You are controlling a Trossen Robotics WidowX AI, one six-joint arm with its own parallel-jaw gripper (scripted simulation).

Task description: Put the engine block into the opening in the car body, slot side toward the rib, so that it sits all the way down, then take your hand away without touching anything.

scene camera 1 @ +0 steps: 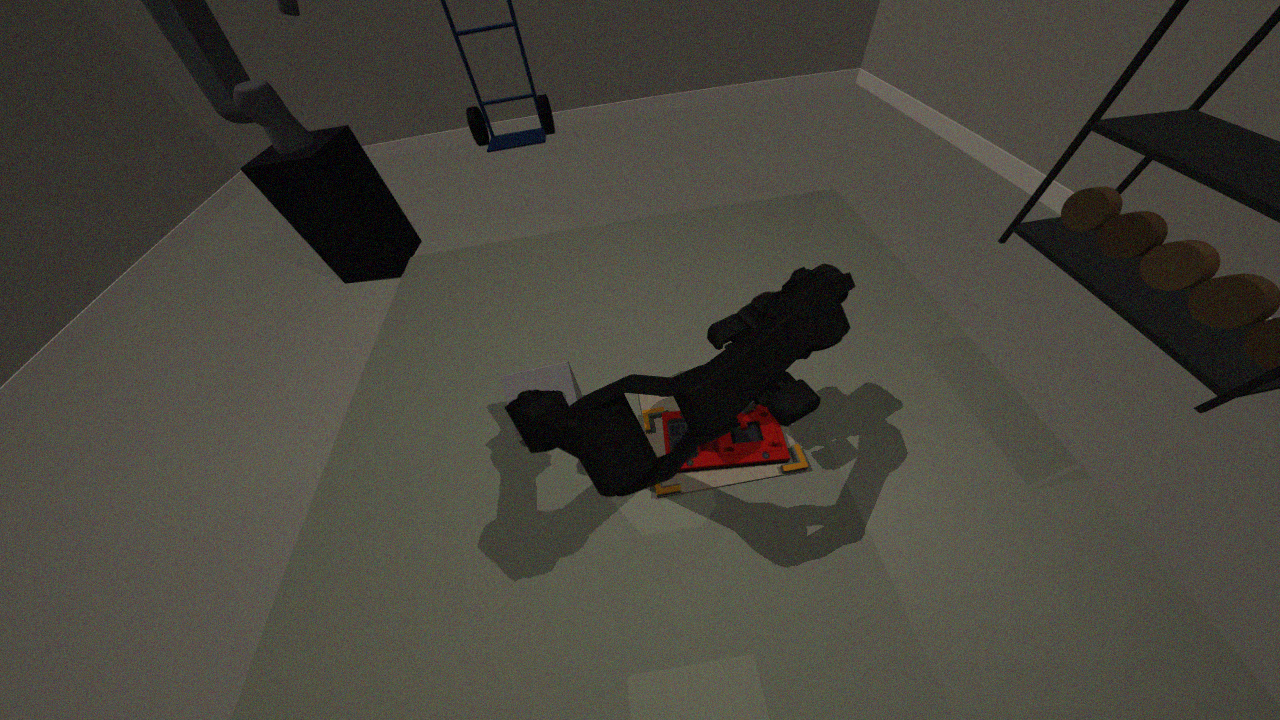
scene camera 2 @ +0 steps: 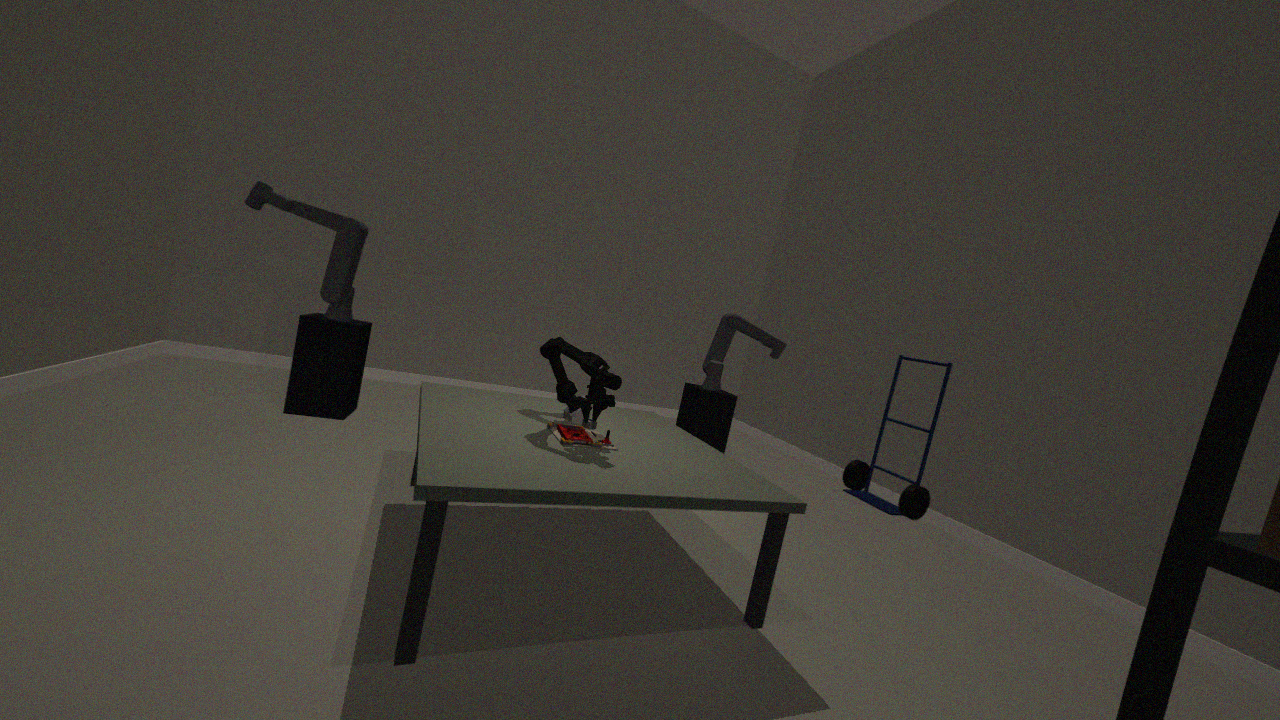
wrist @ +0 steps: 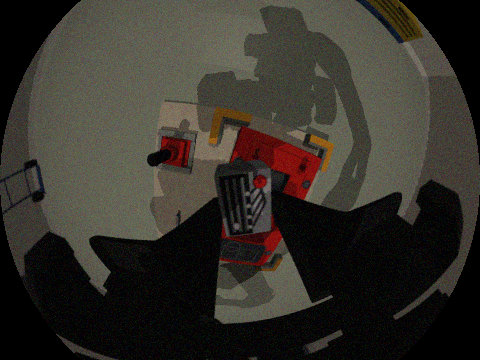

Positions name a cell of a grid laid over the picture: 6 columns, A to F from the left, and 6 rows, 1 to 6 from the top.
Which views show my gripper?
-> Scene camera 1, scene camera 2 and the wrist view: all of them.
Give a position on a red car body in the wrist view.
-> D3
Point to a grey ribbed engine block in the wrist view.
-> D4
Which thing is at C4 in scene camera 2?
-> My gripper.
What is my gripper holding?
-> A grey ribbed engine block.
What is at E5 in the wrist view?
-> My gripper.
